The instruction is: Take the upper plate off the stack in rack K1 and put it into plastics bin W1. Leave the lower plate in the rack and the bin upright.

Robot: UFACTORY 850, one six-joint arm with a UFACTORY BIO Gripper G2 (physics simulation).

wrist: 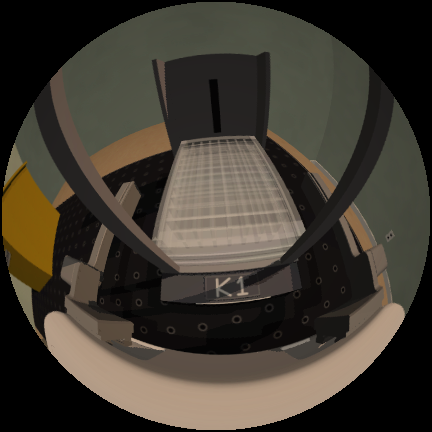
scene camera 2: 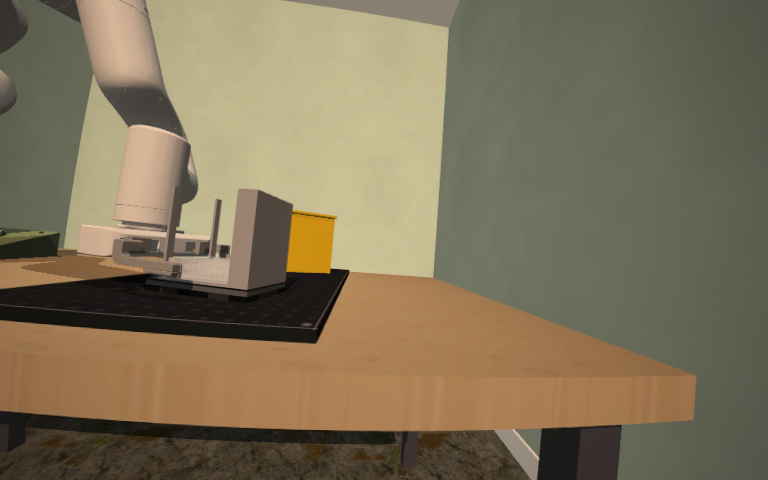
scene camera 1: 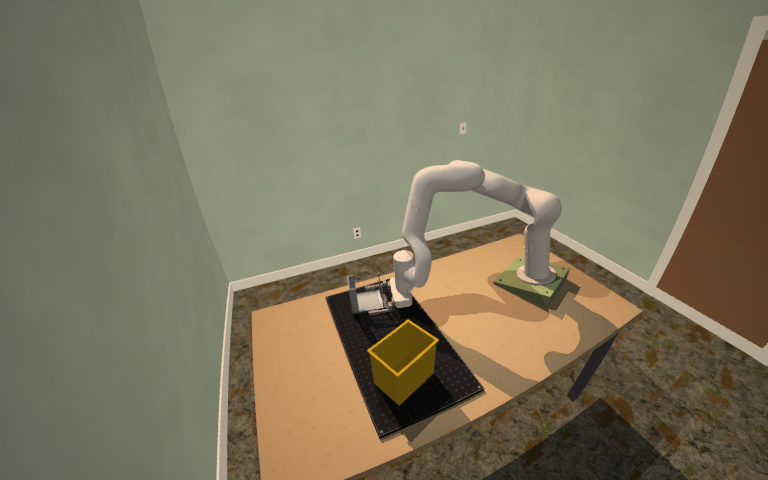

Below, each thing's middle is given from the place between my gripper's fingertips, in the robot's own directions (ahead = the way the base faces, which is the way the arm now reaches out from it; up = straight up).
I see my gripper 400 mm to the right of the yellow bin W1 (scene camera 1: pixel 401 362), 50 mm below it and 40 mm short of it.
